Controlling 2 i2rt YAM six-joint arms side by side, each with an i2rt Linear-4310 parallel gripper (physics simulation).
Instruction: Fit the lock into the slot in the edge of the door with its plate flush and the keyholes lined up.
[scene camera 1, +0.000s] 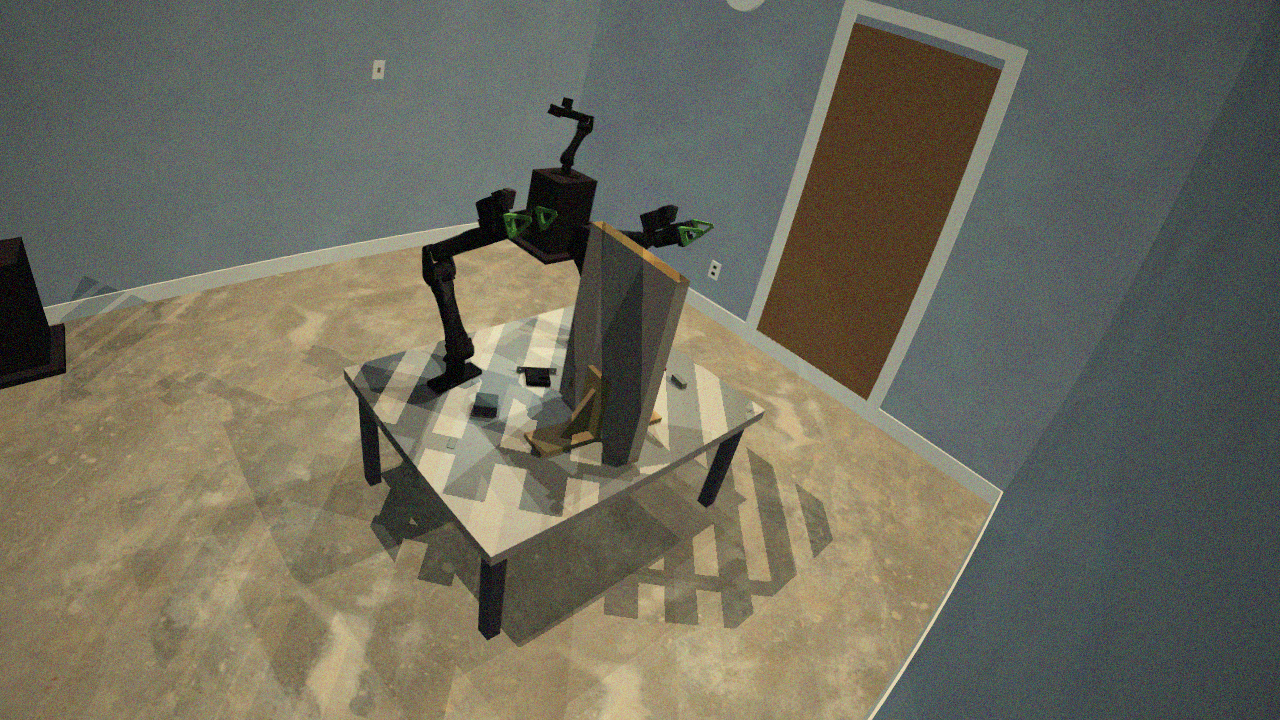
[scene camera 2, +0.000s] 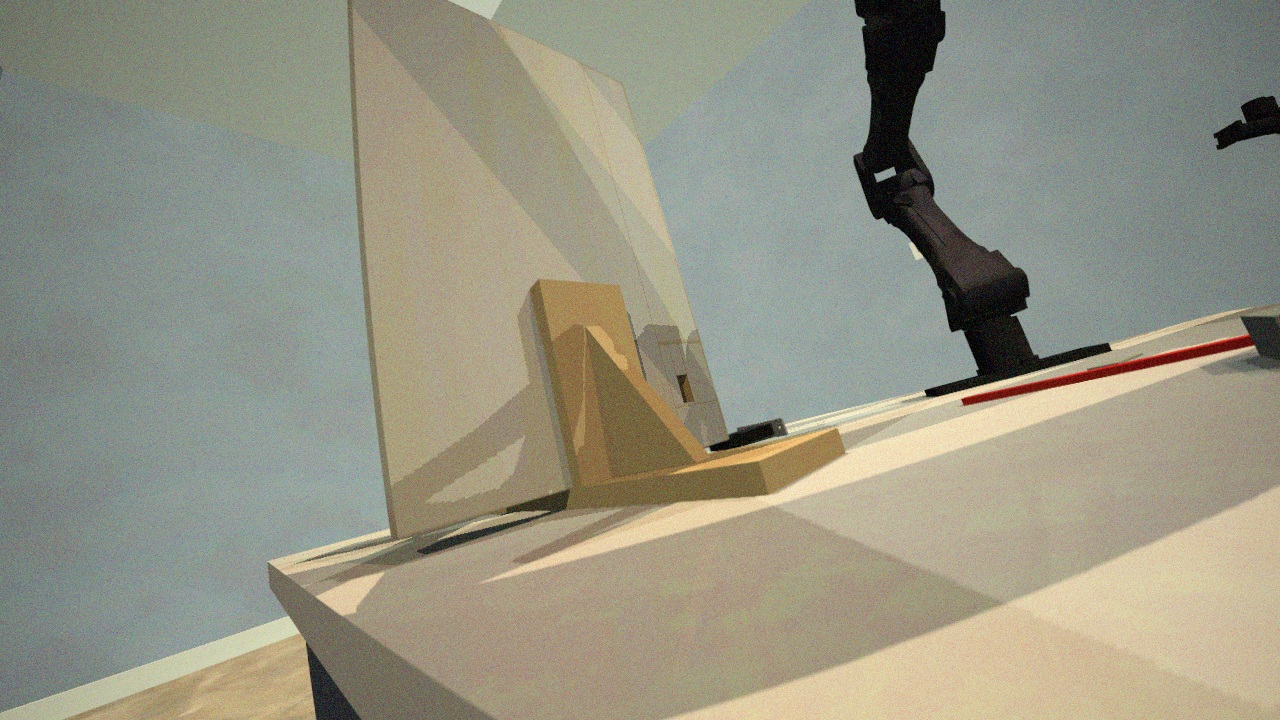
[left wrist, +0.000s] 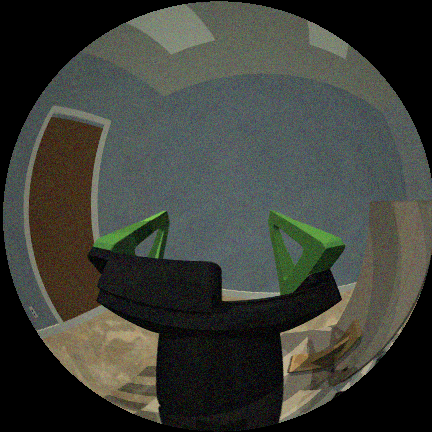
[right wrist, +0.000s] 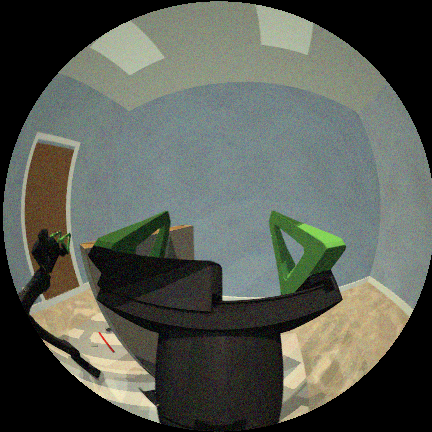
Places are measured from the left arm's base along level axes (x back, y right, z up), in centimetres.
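Where they show: left gripper, between the fingertips: (scene camera 1: 708, 228) (left wrist: 218, 215) (right wrist: 65, 232); right gripper, between the fingertips: (scene camera 1: 544, 216) (right wrist: 219, 216); left arm's base, origin of its link: (scene camera 2: 1011, 375); right arm's base, origin of its link: (scene camera 1: 454, 378).
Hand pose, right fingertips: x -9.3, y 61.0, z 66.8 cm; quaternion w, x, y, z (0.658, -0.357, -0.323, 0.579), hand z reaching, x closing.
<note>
Each offset is from my right fingertips to the top centre of the thing. "pt": to the spot under its first point. Level surfaces: height alone.
The door @(dx -21.2, dy -14.6, dz -5.3 cm) (scene camera 1: 626, 358) (scene camera 2: 465, 268) (left wrist: 395, 260) (right wrist: 132, 345) is a tall grey panel standing upright on the table @(dz -66.8 cm) (scene camera 1: 492, 528) (scene camera 2: 805, 626). A small square hole @(pt dx -8.6, dy -21.7, dz -57.3 cm) (scene camera 2: 684, 388) shows low in its face in scene camera 2. The dark piece with a flat plate, which looks like the lock @(dx +7.6, dy -23.4, dz -64.2 cm) (scene camera 1: 537, 377) (scene camera 2: 756, 433), lies on the table beside the door, apart from it. Its keyhole cannot be made out. My left gripper (scene camera 1: 697, 231) (left wrist: 218, 215) is open and empty, raised beyond the door. My right gripper (scene camera 1: 530, 221) (right wrist: 219, 216) is open and empty, high above the table's far left part.
Wooden brackets (scene camera 1: 563, 437) (scene camera 2: 626, 402) (left wrist: 325, 352) stand at the door's foot. A dark block @(dx +10.0, dy +1.7, dz -63.2 cm) (scene camera 1: 486, 405) lies left of the lock and a small dark item @(dx -30.5, dy -58.5, dz -64.6 cm) (scene camera 1: 678, 380) right of the door. A red strip @(dx -18.1, dy -56.1, dz -66.2 cm) (scene camera 2: 1109, 368) (right wrist: 106, 342) lies near the left arm's base.
</note>
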